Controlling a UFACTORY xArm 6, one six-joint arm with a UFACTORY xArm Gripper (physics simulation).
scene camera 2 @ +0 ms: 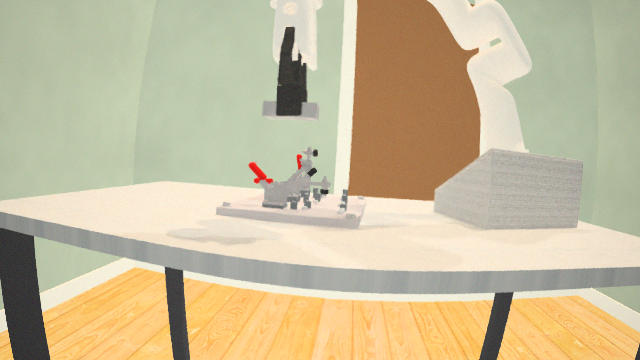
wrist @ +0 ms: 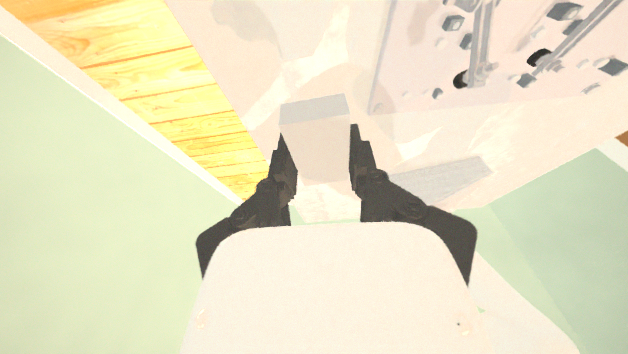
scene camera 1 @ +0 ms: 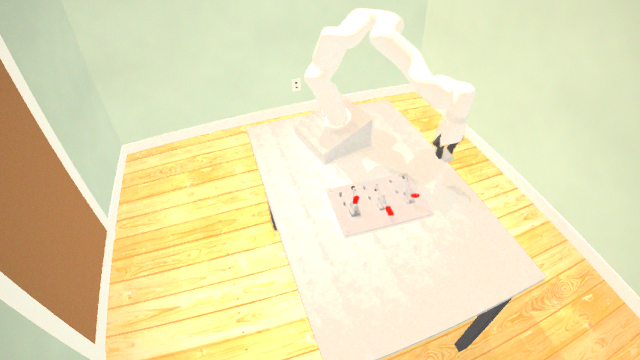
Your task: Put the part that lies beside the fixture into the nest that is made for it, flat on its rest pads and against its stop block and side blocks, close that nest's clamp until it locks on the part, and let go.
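Frame: origin at the arm's base, x ahead, y left, z up, level; millimetres.
Seen in the pictures: gripper, fingertip midpoint: (scene camera 2: 291, 117) (wrist: 320, 142) (scene camera 1: 443, 155); arm's base at its link origin: (scene camera 2: 508, 171) (scene camera 1: 338, 119).
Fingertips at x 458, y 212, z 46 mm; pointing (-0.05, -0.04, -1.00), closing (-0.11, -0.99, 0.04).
Pixels of each thing's top centre, then the offset from my fingertips to it. "spot": a spot on its surface instead. Level surfaces: height alone.
- plain pale grey block at its top centre: (wrist: 321, 159) (scene camera 2: 292, 103) (scene camera 1: 444, 152) dx +1, dy +0, dz +19 mm
- fixture plate at its top centre: (scene camera 2: 304, 202) (wrist: 560, 5) (scene camera 1: 379, 200) dx -22, dy -263, dz -140 mm
- black clamp tip at a spot on its surface: (scene camera 2: 315, 152) spot: dx -38, dy -364, dz -38 mm
- pale table at its surface level: dz -155 mm
The part, a plain pale grey block (scene camera 1: 444, 157) (scene camera 2: 310, 111) (wrist: 320, 150), is held between the two black fingers of my gripper (scene camera 1: 445, 151) (scene camera 2: 290, 107) (wrist: 320, 142). The gripper is shut on it, high above the table and off to one side of the fixture plate (scene camera 1: 369, 225) (scene camera 2: 285, 216) (wrist: 425, 92). The block looks about level in scene camera 2. The fixture carries clamps with red handles (scene camera 1: 389, 211) (scene camera 2: 257, 171), small grey blocks and pads. In scene camera 2 one black clamp tip (scene camera 2: 315, 152) stands raised, another (scene camera 2: 324, 191) sits lower. Which nest fits the part, I cannot tell.
The fixture lies on the pale table (scene camera 1: 400, 280) (scene camera 2: 400, 250). The wedge-shaped robot base (scene camera 1: 350, 145) (scene camera 2: 535, 195) stands on the table near the fixture. Two clamp arms (wrist: 477, 50) (wrist: 582, 37) show at the upper right of the wrist view.
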